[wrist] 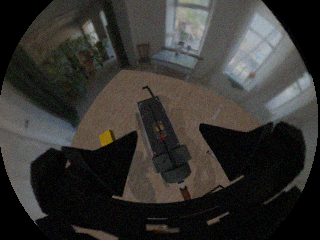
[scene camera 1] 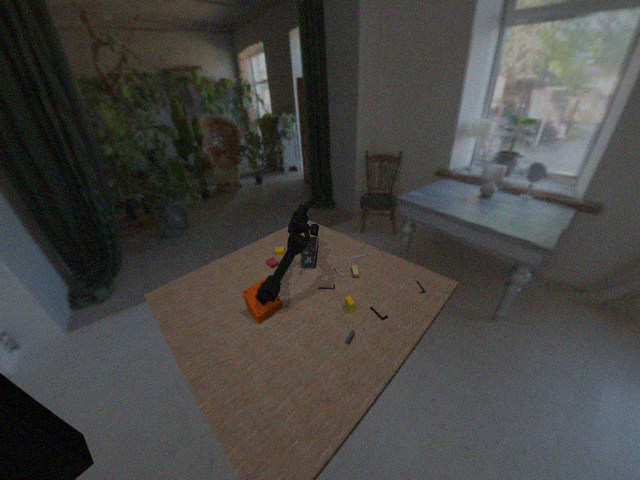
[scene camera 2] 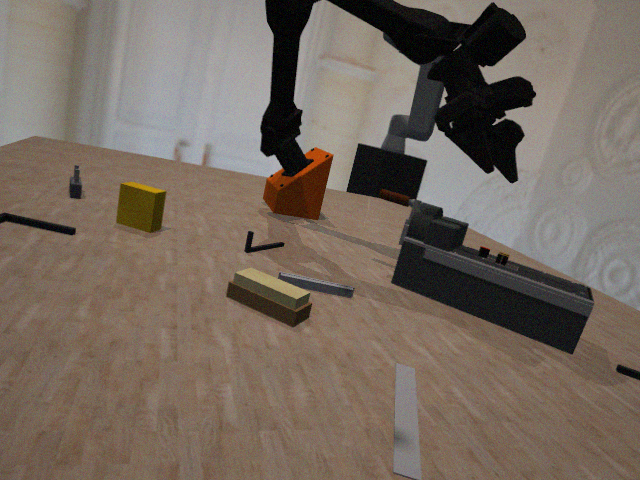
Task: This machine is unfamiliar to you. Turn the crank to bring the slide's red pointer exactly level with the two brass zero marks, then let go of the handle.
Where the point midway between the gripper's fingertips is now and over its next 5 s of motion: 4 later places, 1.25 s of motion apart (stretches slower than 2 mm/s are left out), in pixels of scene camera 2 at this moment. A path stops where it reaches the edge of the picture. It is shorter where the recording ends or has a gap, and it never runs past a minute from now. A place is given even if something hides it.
The gripper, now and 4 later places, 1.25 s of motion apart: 503, 177; 493, 167; 411, 173; 403, 208; 403, 216
